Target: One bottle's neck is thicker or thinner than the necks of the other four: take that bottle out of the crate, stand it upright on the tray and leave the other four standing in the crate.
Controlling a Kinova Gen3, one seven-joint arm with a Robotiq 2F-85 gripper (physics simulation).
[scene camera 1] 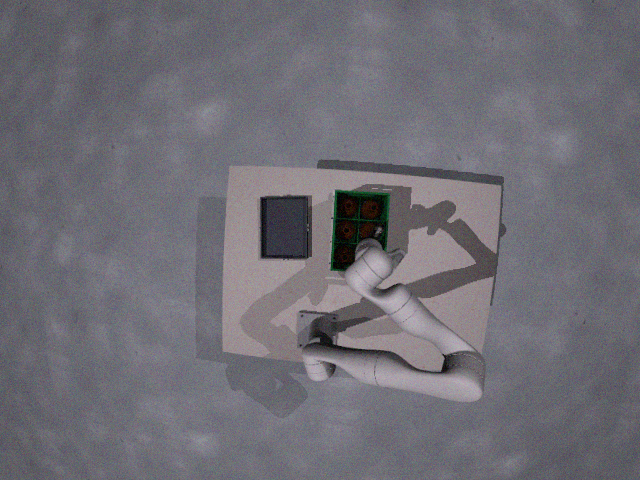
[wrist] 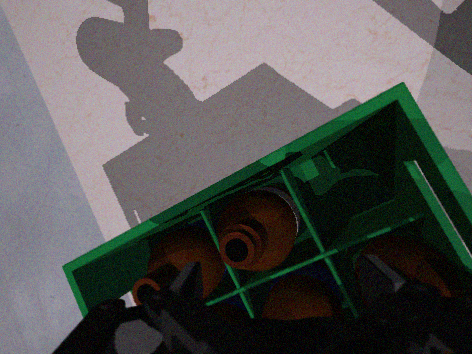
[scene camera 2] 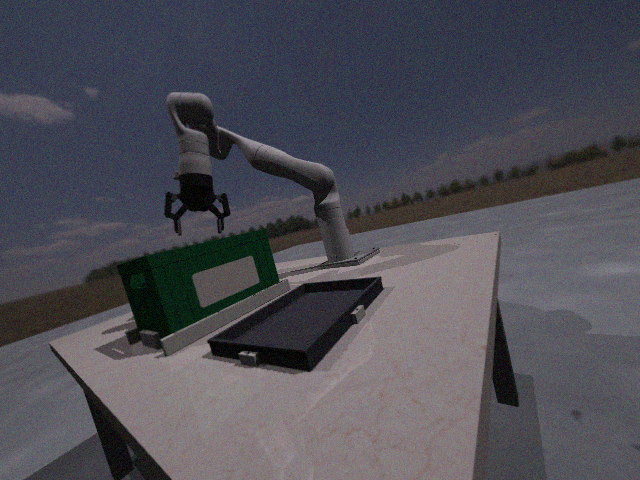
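Note:
The green crate holds five brown bottles; one compartment is empty, at the upper right in the wrist view. In that view the middle bottle of the far row has a neck that looks thicker than that of the bottle to its left. A bottle in the near row and one at the right have hidden necks. My gripper is open and empty, above the crate, its fingers pointing down. The dark tray is empty.
A low light rail runs along the crate's foot, between crate and tray. Small grey blocks sit against the tray's outer sides. The arm's base plate is mounted near the table's edge. Arm shadows cross the table.

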